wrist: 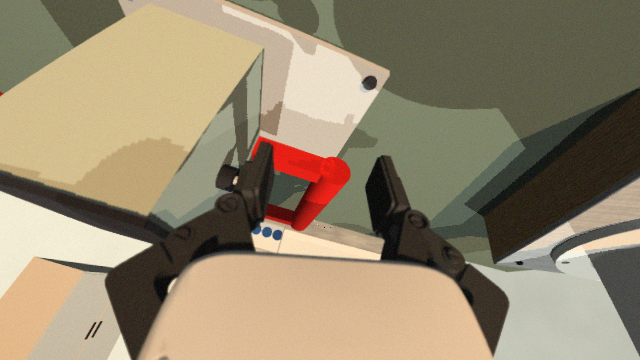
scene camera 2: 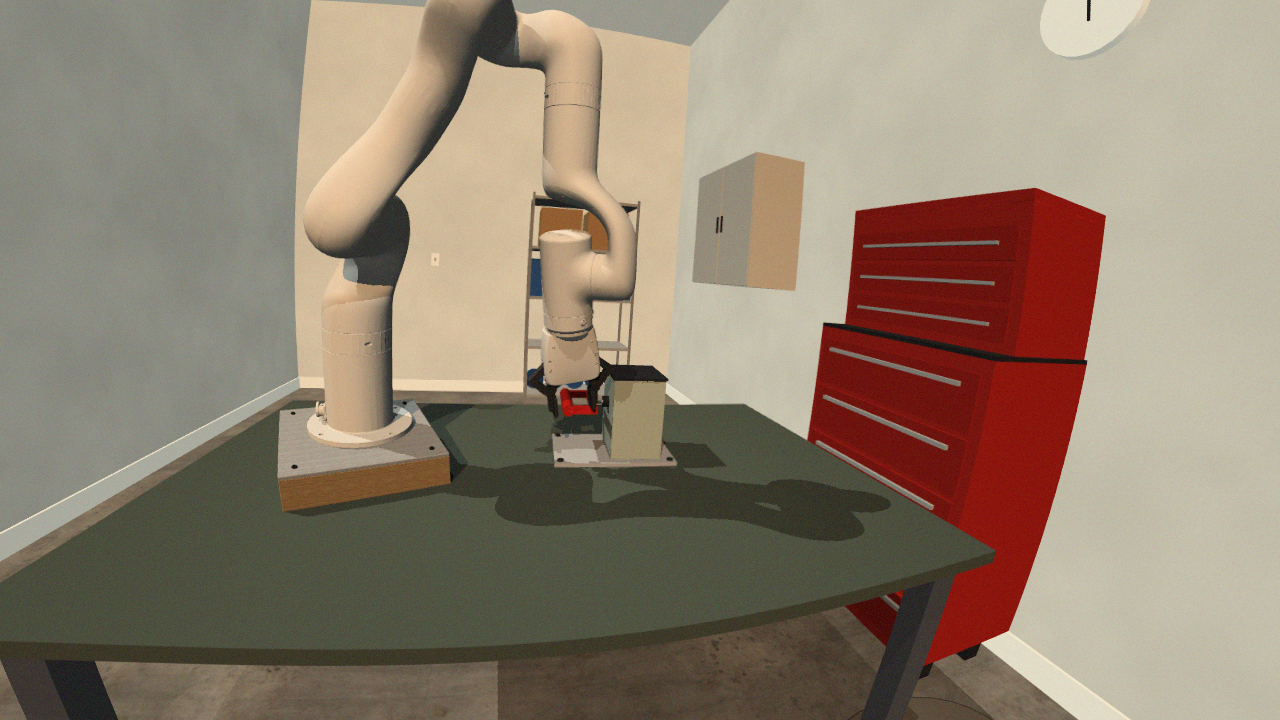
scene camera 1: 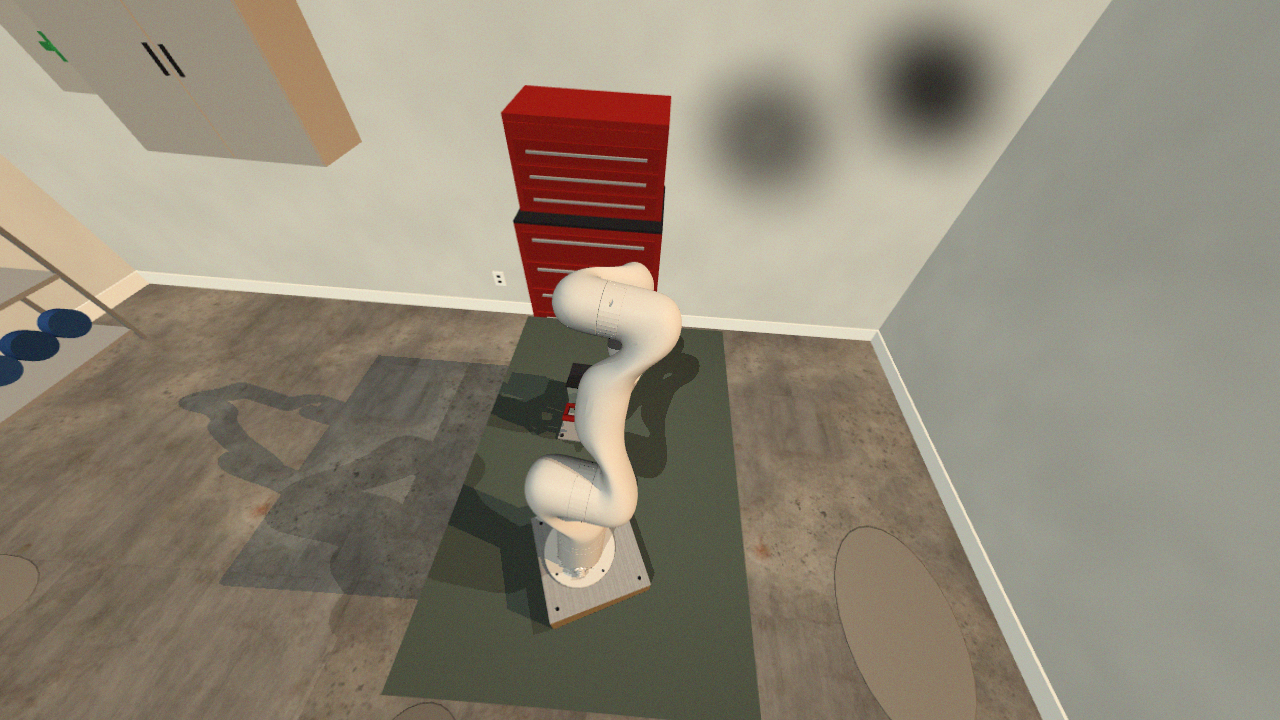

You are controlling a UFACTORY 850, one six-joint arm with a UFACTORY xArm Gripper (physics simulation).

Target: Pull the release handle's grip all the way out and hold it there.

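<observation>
The release handle, a red rectangular loop [scene camera 1: 569,411] [scene camera 2: 580,411] [wrist: 292,160], sticks out sideways from the face of a beige box [scene camera 2: 637,416] [wrist: 115,100] with a black top. Its outer bar, the round grip [wrist: 320,197], shows in the wrist view. My gripper [scene camera 2: 572,402] [wrist: 323,165] points down over the handle and is open, its fingers standing apart on either side of the grip. One finger is between the grip and the box face, overlapping the loop's inner side in the wrist view. The other is beyond the grip, with a visible gap. The arm hides the gripper in scene camera 1.
The box stands on a pale base plate [scene camera 2: 580,452] [wrist: 320,85] with dark bolts, on the green table [scene camera 1: 680,626] [scene camera 2: 358,582]. The arm's wooden mounting block [scene camera 1: 597,595] [scene camera 2: 362,483] is on the same table. A red tool cabinet [scene camera 1: 586,170] [scene camera 2: 939,295] stands beyond the table.
</observation>
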